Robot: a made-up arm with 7 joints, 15 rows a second.
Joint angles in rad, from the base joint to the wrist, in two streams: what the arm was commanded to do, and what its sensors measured. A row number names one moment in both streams.
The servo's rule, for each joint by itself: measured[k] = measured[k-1] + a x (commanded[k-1-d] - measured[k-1]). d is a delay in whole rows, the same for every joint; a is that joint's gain. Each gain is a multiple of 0.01, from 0.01 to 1. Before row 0 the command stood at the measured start. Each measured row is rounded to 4 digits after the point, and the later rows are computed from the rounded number. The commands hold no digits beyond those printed.
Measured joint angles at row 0:
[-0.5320 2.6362 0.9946 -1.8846 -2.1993 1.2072 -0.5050]
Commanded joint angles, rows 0 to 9:
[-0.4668 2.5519 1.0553 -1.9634 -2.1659 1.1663 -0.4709]
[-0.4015 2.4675 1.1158 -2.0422 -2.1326 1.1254 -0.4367]
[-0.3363 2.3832 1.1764 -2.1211 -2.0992 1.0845 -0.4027]
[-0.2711 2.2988 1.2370 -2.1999 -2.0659 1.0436 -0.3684]
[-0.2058 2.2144 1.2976 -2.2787 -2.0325 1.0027 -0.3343]
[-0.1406 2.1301 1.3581 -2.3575 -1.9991 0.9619 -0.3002]
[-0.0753 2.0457 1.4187 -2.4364 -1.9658 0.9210 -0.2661]
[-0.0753 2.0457 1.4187 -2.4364 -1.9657 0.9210 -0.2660]
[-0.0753 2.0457 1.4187 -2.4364 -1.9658 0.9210 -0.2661]
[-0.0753 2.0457 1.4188 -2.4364 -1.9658 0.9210 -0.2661]
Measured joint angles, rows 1 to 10:
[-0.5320 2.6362 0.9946 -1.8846 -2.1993 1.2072 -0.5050]
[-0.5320 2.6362 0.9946 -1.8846 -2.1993 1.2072 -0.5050]
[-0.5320 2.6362 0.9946 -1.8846 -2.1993 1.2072 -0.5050]
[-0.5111 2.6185 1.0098 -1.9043 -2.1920 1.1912 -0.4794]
[-0.4760 2.5868 1.0363 -1.9388 -2.1789 1.1655 -0.4474]
[-0.4313 2.5440 1.0713 -1.9844 -2.1614 1.1339 -0.4139]
[-0.3800 2.4925 1.1127 -2.0383 -2.1404 1.0987 -0.3798]
[-0.3243 2.4341 1.1589 -2.0984 -2.1167 1.0613 -0.3457]
[-0.2655 2.3703 1.2087 -2.1632 -2.0908 1.0225 -0.3116]
[-0.2046 2.3021 1.2612 -2.2315 -2.0633 0.9829 -0.2775]
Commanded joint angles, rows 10 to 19:
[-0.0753 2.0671 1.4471 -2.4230 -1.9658 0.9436 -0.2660]
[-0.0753 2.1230 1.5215 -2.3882 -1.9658 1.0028 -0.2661]
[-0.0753 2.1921 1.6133 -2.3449 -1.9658 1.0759 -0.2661]
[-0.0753 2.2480 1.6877 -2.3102 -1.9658 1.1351 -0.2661]
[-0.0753 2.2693 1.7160 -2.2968 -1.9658 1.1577 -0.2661]
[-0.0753 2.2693 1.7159 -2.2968 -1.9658 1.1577 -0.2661]
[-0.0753 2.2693 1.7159 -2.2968 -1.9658 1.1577 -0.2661]
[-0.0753 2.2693 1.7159 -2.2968 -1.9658 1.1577 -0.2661]
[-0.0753 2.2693 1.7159 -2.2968 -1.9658 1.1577 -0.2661]
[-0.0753 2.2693 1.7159 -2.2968 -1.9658 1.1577 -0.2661]
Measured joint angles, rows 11 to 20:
[-0.1632 2.2483 1.3006 -2.2827 -2.0418 0.9588 -0.2689]
[-0.1351 2.2058 1.3301 -2.3211 -2.0251 0.9441 -0.2668]
[-0.1160 2.1722 1.3523 -2.3499 -2.0121 0.9351 -0.2663]
[-0.1030 2.1501 1.3760 -2.3682 -2.0019 0.9384 -0.2661]
[-0.0941 2.1444 1.4124 -2.3732 -1.9940 0.9635 -0.2661]
[-0.0881 2.1544 1.4626 -2.3661 -1.9878 1.0073 -0.2661]
[-0.0840 2.1741 1.5189 -2.3521 -1.9830 1.0571 -0.2661]
[-0.0812 2.1941 1.5682 -2.3383 -1.9792 1.0963 -0.2661]
[-0.0793 2.2099 1.6051 -2.3279 -1.9763 1.1202 -0.2661]
[-0.0780 2.2224 1.6328 -2.3201 -1.9740 1.1348 -0.2661]

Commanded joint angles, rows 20 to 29:
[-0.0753 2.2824 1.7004 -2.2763 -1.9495 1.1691 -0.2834]
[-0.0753 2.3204 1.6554 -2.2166 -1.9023 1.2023 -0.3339]
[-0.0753 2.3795 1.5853 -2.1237 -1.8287 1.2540 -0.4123]
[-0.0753 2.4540 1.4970 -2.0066 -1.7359 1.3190 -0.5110]
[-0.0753 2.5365 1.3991 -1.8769 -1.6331 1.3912 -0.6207]
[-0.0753 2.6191 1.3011 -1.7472 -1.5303 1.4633 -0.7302]
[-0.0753 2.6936 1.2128 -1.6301 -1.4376 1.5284 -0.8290]
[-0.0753 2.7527 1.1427 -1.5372 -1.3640 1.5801 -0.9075]
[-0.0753 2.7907 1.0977 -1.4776 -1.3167 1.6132 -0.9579]
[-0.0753 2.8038 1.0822 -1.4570 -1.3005 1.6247 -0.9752]
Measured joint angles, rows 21 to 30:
[-0.0771 2.2322 1.6536 -2.3143 -1.9722 1.1437 -0.2661]
[-0.0765 2.2400 1.6692 -2.3099 -1.9708 1.1492 -0.2661]
[-0.0761 2.2462 1.6809 -2.3066 -1.9697 1.1525 -0.2661]
[-0.0758 2.2538 1.6858 -2.2990 -1.9653 1.1590 -0.2791]
[-0.0756 2.2678 1.6782 -2.2784 -1.9514 1.1759 -0.3202]
[-0.0755 2.2913 1.6550 -2.2397 -1.9244 1.2064 -0.3893]
[-0.0754 2.3255 1.6155 -2.1814 -1.8829 1.2503 -0.4806]
[-0.0754 2.3698 1.5614 -2.1053 -1.8279 1.3053 -0.5857]
[-0.0754 2.4222 1.4963 -2.0158 -1.7624 1.3669 -0.6941]
[-0.0754 2.4792 1.4254 -1.9194 -1.6909 1.4299 -0.7953]

